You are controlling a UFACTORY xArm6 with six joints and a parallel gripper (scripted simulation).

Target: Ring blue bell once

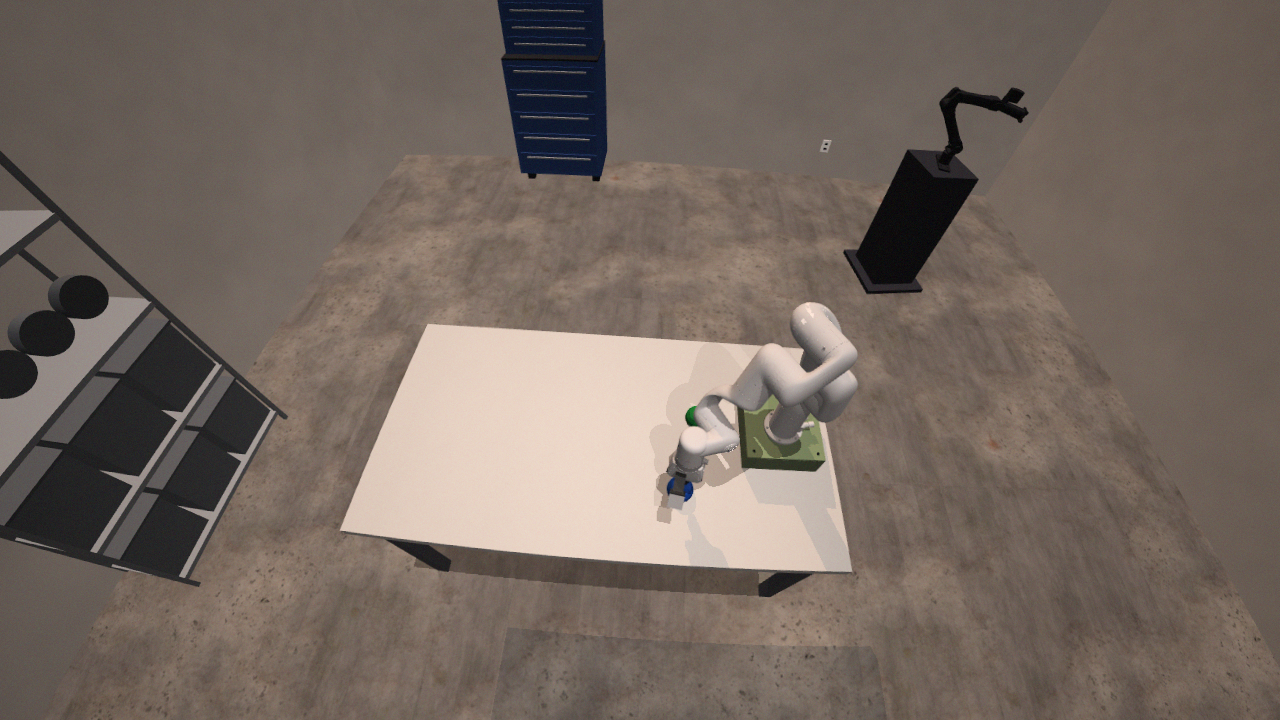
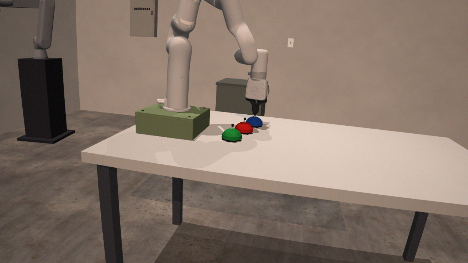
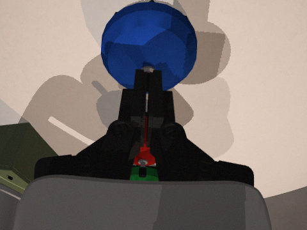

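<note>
Right now my hand is 4 cm above the blue bell. The rest, counted from my hand: red bell (5 cm behind, 12 cm to the right, 4 cm below); then green bell (10 cm behind, 25 cm to the right, 4 cm below).
</note>
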